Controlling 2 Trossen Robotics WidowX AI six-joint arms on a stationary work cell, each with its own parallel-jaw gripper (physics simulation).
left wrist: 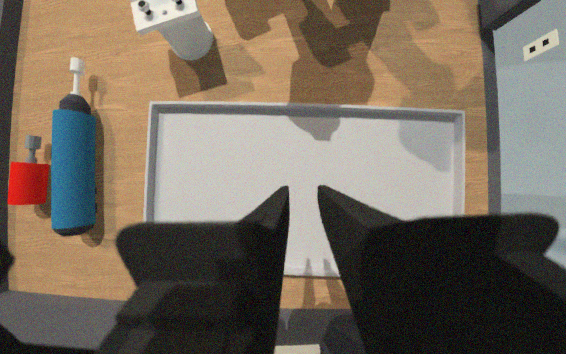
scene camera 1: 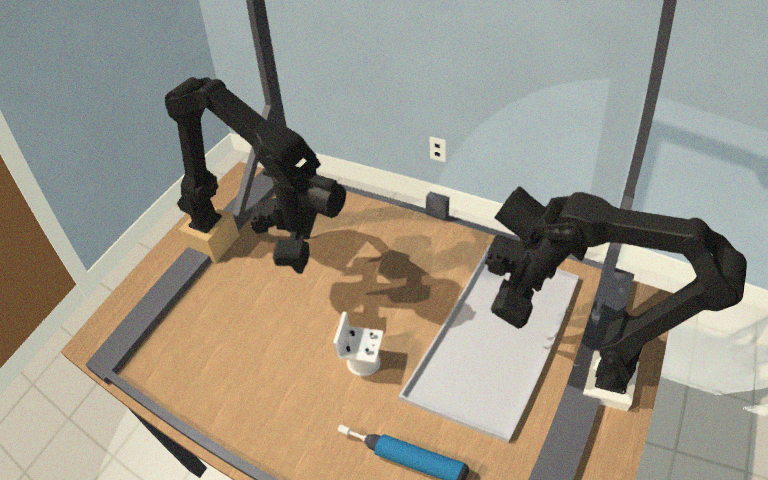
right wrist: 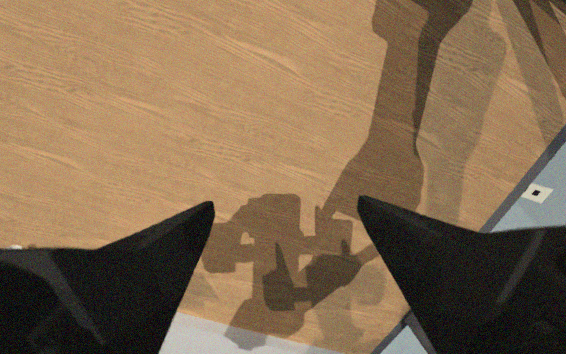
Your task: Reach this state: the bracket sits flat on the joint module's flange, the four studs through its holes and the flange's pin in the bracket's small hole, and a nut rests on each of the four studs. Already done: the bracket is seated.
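Places are measured from the left arm's base along level axes (x right, y ahead, z up), in centimetres.
Pixels of known places: left gripper, fingertip midpoint: (left wrist: 303,192); right gripper, fingertip midpoint: (right wrist: 286,205); left arm's base, origin of the base link: (scene camera 1: 612,377); right arm's base, origin of the base link: (scene camera 1: 205,221).
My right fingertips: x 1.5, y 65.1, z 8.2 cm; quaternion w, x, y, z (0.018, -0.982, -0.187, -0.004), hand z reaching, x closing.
Observation:
For each thing: its middle in the pictures, then the offset to it from my right fingertips.
- white L-shaped bracket, body centre: (scene camera 1: 359,338) dz -2.6, dx -12.2, dy -18.0 cm
- white joint module, body centre: (left wrist: 176,16) (scene camera 1: 361,352) dz -7.1, dx -12.2, dy -18.0 cm
- shallow white tray, body centre: (left wrist: 303,188) (scene camera 1: 499,334) dz -10.0, dx +2.6, dy -40.3 cm
- blue screwdriver, body centre: (scene camera 1: 401,452) (left wrist: 75,145) dz -8.8, dx -28.1, dy -32.8 cm
- red-handled tool, body centre: (left wrist: 30,169) dz -9.1, dx -36.0, dy -35.7 cm
The white L-shaped bracket (scene camera 1: 363,345) (left wrist: 172,16) sits on the white joint module (scene camera 1: 364,367) (left wrist: 189,41), its other plate standing up at the left in the scene view. Dark-topped studs show through its flat plate; the upper part is cut off in the left wrist view, and I cannot tell whether any nut is on them. My left gripper (scene camera 1: 512,283) (left wrist: 303,192) is over the tray, its fingers slightly open and empty, to the right of the bracket in the scene view. My right gripper (scene camera 1: 283,234) (right wrist: 286,205) is wide open and empty, up and left of the bracket in the scene view.
A shallow white tray (scene camera 1: 481,373) (left wrist: 225,160) lies right of the module in the scene view; no nuts show in it. A blue screwdriver (scene camera 1: 419,455) (left wrist: 73,170) lies near the front edge. A red-handled tool (left wrist: 28,183) lies beside it. Dark frame rails border the table.

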